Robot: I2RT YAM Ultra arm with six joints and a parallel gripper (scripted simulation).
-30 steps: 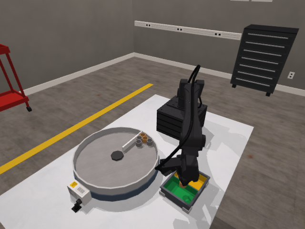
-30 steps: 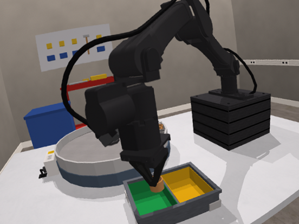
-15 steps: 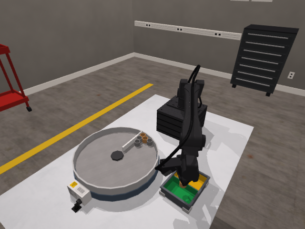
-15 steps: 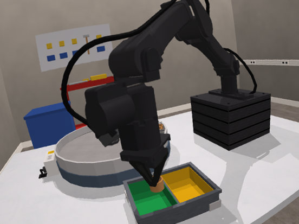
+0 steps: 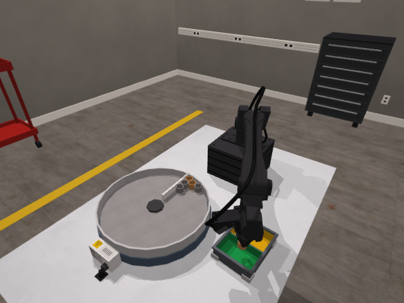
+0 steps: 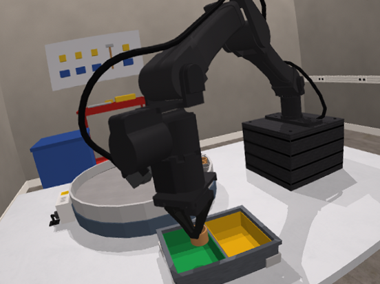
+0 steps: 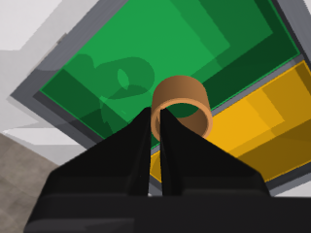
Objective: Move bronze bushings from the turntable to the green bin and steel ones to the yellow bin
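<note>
Right now the green bin is 6 cm below my hand, 1 cm to the right of it and 1 cm ahead of it. From my hand the other things lie so: dark grey tray (5 cm below, 4 cm behind, 1 cm to the right); turntable (36 cm to the right, 3 cm ahead, 2 cm below); yellow bin (8 cm behind, 6 cm below, 1 cm to the right).
</note>
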